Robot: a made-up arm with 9 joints. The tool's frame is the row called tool.
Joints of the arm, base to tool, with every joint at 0 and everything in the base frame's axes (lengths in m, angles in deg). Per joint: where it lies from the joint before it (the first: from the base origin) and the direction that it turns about. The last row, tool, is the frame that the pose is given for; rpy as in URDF.
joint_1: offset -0.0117 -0.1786 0.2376 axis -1 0 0
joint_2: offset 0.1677 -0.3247 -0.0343 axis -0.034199 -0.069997 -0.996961
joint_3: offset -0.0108 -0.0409 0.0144 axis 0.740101 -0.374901 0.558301
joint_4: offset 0.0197 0.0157 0.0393 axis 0 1 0
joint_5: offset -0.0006 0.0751 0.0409 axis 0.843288 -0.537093 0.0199
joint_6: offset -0.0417 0 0.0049 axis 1 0 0
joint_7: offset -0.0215 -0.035 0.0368 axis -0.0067 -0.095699 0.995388
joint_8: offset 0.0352 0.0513 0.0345 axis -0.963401 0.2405 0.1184
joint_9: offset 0.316 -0.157 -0.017 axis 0 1 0
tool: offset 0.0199 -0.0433 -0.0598 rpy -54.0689 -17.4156 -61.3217
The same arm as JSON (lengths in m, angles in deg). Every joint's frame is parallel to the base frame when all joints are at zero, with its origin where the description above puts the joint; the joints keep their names.
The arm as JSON. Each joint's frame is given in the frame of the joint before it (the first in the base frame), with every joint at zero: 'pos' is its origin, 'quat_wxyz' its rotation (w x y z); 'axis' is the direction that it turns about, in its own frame. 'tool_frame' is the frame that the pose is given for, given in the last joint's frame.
{"length_unit": "m", "angle_unit": "deg", "joints": [
  {"joint": "joint_1", "pos": [-0.0117, -0.1786, 0.2376], "quat_wxyz": [1.0, 0.0, 0.0, 0.0], "axis": [-1.0, 0.0, 0.0]},
  {"joint": "joint_2", "pos": [0.1677, -0.3247, -0.0343], "quat_wxyz": [1.0, 0.0, 0.0, 0.0], "axis": [-0.034199, -0.069997, -0.996961]},
  {"joint": "joint_3", "pos": [-0.0108, -0.0409, 0.0144], "quat_wxyz": [1.0, 0.0, 0.0, 0.0], "axis": [0.740101, -0.374901, 0.558301]},
  {"joint": "joint_4", "pos": [0.0197, 0.0157, 0.0393], "quat_wxyz": [1.0, 0.0, 0.0, 0.0], "axis": [0.0, 1.0, 0.0]},
  {"joint": "joint_5", "pos": [-0.0006, 0.0751, 0.0409], "quat_wxyz": [1.0, 0.0, 0.0, 0.0], "axis": [0.843288, -0.537093, 0.0199]},
  {"joint": "joint_6", "pos": [-0.0417, 0.0, 0.0049], "quat_wxyz": [1.0, 0.0, 0.0, 0.0], "axis": [1.0, 0.0, 0.0]},
  {"joint": "joint_7", "pos": [-0.0215, -0.035, 0.0368], "quat_wxyz": [1.0, 0.0, 0.0, 0.0], "axis": [-0.0067, -0.095699, 0.995388]},
  {"joint": "joint_8", "pos": [0.0352, 0.0513, 0.0345], "quat_wxyz": [1.0, 0.0, 0.0, 0.0], "axis": [-0.963401, 0.2405, 0.1184]},
  {"joint": "joint_9", "pos": [0.316, -0.157, -0.017], "quat_wxyz": [1.0, 0.0, 0.0, 0.0], "axis": [0.0, 1.0, 0.0]}
], "tool_frame": {"pos": [0.0199, -0.0433, -0.0598], "quat_wxyz": [0.722286, -0.455246, 0.113116, -0.508192]}}

